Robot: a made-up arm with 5 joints.
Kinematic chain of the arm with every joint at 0, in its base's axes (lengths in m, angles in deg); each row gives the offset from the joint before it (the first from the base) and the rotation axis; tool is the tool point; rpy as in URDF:
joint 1: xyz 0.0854 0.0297 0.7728 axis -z
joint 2: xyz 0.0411 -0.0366 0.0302 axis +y
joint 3: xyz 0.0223 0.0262 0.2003 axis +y
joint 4: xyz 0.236 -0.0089 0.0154 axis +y
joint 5: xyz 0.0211 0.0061 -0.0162 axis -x
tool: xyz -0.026 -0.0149 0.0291 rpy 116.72 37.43 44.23
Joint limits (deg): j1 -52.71..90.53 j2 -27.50..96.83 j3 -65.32..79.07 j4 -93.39..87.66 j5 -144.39..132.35
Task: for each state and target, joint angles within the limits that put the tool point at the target. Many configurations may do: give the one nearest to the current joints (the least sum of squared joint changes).
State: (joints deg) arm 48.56 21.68 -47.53 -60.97 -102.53
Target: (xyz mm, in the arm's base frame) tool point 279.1 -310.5 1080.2
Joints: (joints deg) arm 54.74 24.38 -48.71 -61.92 -102.94
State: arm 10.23 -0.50 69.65 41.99 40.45
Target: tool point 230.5 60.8 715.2
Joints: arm -13.66 32.63 68.85 45.80 43.37
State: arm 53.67 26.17 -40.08 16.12 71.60
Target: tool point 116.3 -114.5 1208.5
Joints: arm 81.11 -9.01 -45.42 13.83 68.12
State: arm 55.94 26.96 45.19 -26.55 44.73
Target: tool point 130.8 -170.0 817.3
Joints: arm 75.78 3.25 58.29 -29.64 41.59
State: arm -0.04 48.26 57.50 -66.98 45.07
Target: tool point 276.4 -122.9 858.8
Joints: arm 37.09 3.78 41.06 -66.40 38.86
